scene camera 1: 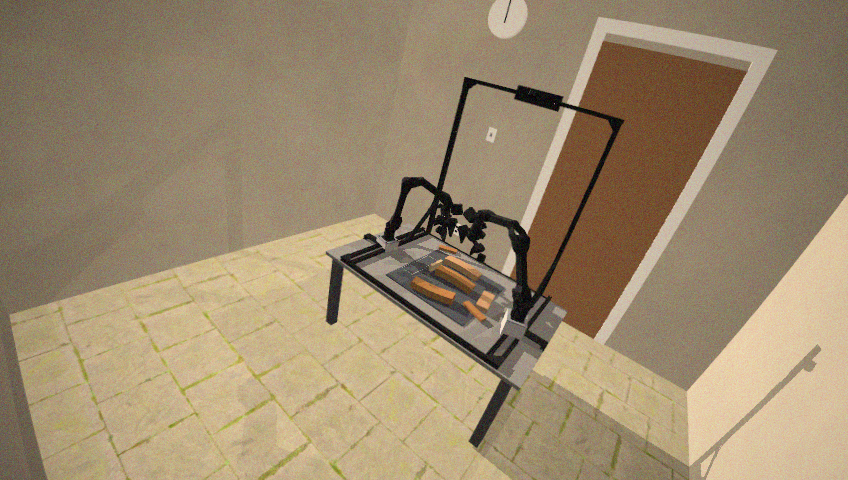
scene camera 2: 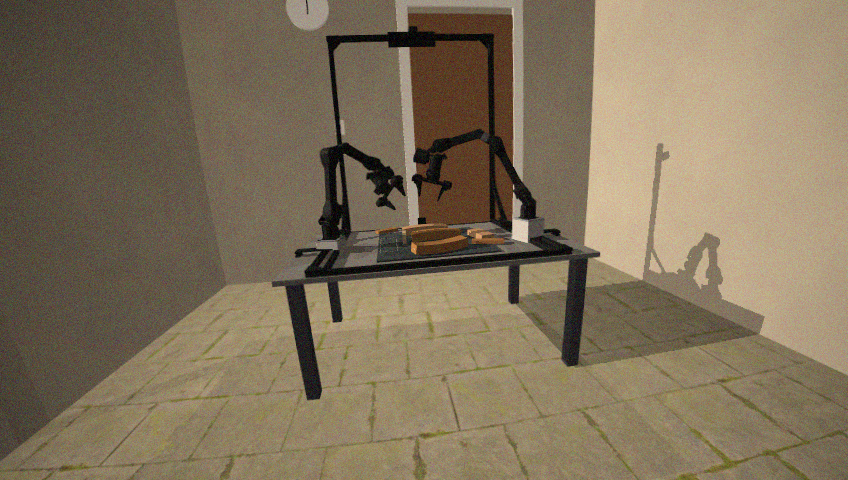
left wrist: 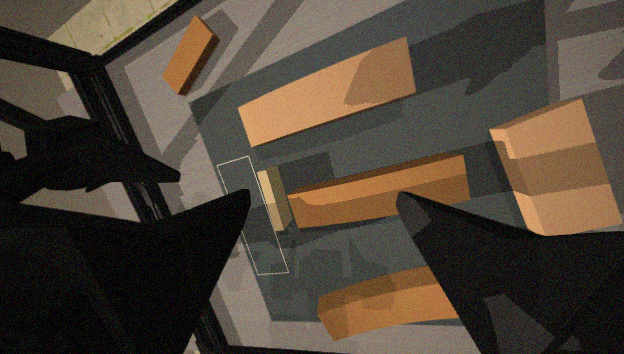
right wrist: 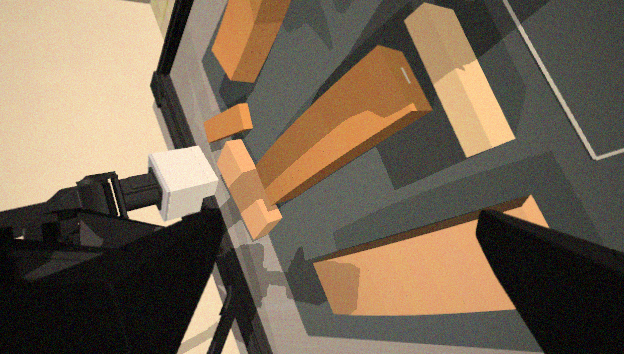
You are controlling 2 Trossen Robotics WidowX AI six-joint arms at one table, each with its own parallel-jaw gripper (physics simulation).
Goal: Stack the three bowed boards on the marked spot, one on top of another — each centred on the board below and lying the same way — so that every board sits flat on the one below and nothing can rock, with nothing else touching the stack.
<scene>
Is the left gripper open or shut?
Open.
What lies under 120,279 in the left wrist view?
The left gripper.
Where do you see a tan block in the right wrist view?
At 475,115
</scene>
